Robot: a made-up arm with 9 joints. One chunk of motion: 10 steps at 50 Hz.
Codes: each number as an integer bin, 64 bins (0 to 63) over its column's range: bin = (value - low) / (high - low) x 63, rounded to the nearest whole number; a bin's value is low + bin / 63 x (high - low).
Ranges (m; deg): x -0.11..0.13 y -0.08..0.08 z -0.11..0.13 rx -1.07..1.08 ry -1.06..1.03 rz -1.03..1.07
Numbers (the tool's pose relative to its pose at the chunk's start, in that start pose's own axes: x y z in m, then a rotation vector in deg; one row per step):
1: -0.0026 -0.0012 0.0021 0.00 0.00 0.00
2: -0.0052 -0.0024 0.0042 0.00 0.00 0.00
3: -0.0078 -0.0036 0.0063 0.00 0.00 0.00
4: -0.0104 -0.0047 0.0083 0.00 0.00 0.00
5: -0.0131 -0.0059 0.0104 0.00 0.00 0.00
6: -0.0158 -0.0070 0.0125 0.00 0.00 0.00
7: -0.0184 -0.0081 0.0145 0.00 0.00 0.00
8: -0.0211 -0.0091 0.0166 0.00 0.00 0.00
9: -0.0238 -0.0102 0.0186 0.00 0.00 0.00
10: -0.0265 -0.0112 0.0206 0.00 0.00 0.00
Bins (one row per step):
1: 28 31 29 31 32 31
2: 28 31 30 31 32 31
3: 27 30 31 31 32 31
4: 26 30 31 31 32 31
5: 25 29 32 31 32 31
6: 25 29 32 31 32 31
7: 24 28 33 31 32 31
8: 23 28 33 31 32 31
9: 23 27 34 31 32 31
10: 22 27 34 31 32 31

